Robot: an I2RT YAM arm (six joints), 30 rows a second.
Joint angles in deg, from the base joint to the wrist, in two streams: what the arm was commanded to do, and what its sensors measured. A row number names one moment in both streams.
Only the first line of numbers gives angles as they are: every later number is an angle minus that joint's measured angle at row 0.
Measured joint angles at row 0:
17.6 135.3 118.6 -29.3 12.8 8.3
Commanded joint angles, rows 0 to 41:
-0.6 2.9 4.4 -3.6 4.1 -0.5
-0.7 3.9 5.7 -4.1 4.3 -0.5
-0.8 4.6 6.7 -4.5 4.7 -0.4
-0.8 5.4 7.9 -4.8 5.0 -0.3
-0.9 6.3 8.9 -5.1 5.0 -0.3
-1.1 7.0 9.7 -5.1 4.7 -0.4
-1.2 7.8 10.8 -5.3 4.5 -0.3
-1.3 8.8 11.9 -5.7 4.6 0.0
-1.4 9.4 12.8 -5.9 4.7 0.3
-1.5 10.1 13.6 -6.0 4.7 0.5
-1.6 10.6 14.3 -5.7 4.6 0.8
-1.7 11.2 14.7 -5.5 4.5 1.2
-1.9 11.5 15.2 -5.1 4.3 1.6
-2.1 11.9 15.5 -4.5 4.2 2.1
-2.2 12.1 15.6 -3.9 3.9 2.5
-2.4 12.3 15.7 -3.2 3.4 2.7
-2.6 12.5 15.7 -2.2 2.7 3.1
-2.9 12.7 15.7 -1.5 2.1 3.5
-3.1 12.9 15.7 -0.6 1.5 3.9
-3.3 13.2 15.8 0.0 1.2 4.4
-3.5 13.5 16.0 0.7 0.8 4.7
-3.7 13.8 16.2 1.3 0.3 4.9
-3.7 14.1 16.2 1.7 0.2 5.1
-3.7 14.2 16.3 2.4 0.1 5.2
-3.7 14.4 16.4 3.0 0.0 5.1
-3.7 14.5 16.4 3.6 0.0 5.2
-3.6 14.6 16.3 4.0 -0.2 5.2
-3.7 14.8 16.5 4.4 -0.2 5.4
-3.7 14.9 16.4 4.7 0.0 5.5
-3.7 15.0 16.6 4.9 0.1 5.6
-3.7 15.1 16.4 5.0 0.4 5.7
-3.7 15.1 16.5 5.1 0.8 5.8
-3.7 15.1 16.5 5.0 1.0 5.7
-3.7 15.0 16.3 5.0 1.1 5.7
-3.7 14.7 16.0 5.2 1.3 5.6
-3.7 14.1 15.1 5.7 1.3 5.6
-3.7 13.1 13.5 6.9 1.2 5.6
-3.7 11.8 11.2 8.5 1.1 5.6
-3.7 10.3 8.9 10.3 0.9 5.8
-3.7 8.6 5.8 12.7 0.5 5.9
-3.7 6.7 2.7 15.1 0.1 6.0
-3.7 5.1 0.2 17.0 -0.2 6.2
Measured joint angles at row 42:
-3.5 10.1 5.3 12.1 0.5 5.4
